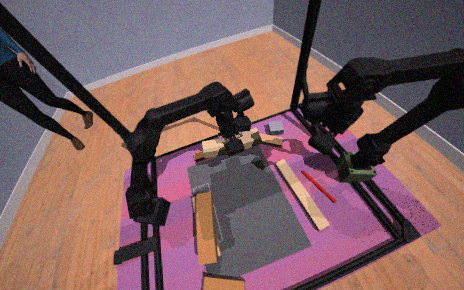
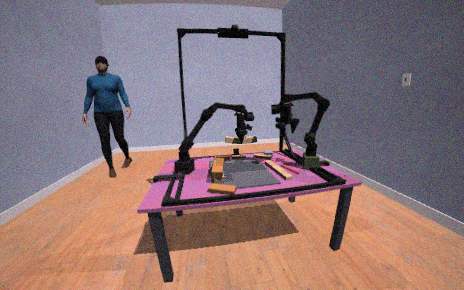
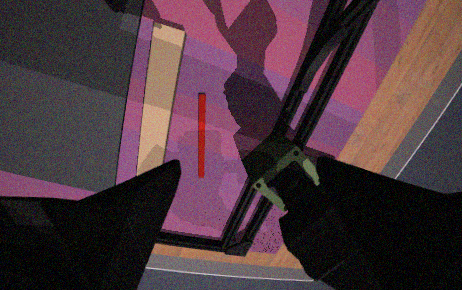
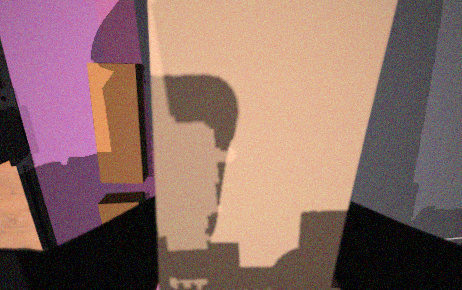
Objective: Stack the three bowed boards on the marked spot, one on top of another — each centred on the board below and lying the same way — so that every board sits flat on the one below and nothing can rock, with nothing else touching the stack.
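Frame: origin at the left arm's base, x ahead, y left, z up, level; centimetres.
Seen in the pictures: left gripper, fingertip midpoint: [image 2: 288, 135] [image 3: 248, 164]; right gripper, fingertip midpoint: [image 2: 240, 142] [image 4: 242, 199]; left arm's base at its link origin: [image 1: 360, 162] [image 2: 311, 155] [image 3: 290, 182]; right arm's base at its link origin: [image 1: 147, 209] [image 2: 184, 160].
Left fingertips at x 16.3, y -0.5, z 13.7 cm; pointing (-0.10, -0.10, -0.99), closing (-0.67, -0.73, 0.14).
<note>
Offsets run from my left fingertips to a thing's middle.
My right gripper [image 1: 234, 145] [image 2: 241, 138] [image 4: 242, 199] is shut on a pale board @(dy -1.8, dx +34.3, dz -4.4 cm) [image 1: 209, 146] [image 2: 231, 140] [image 4: 280, 125], gripped across its middle and held above the table's far side. An orange-brown board @(dy +28.3, dx +42.2, dz -16.4 cm) [image 1: 205, 227] [image 2: 218, 166] lies lengthwise over the white-outlined spot, at the grey mat's left side; a pale edge shows beneath it, but what that is I cannot tell. A long pale board [image 1: 302, 195] [image 2: 278, 169] [image 3: 160, 95] lies alone right of the mat. My left gripper [image 1: 331, 136] [image 2: 288, 128] [image 3: 248, 164] is open and empty, high over the right side. The held board's underside is hidden.
A red stick @(dy +7.5, dx -1.7, dz -22.6 cm) [image 1: 318, 186] [image 2: 290, 169] [image 3: 201, 135] lies right of the long pale board. An orange block @(dy +46.3, dx +33.8, dz -21.3 cm) [image 1: 223, 283] [image 2: 222, 188] lies at the front left. A pale block @(dy -16.0, dx +19.6, dz -21.8 cm) [image 1: 272, 140] and a grey block @(dy -23.6, dx +15.4, dz -21.1 cm) [image 1: 275, 127] lie at the back. Black rails [image 3: 320, 95] border the table.
</note>
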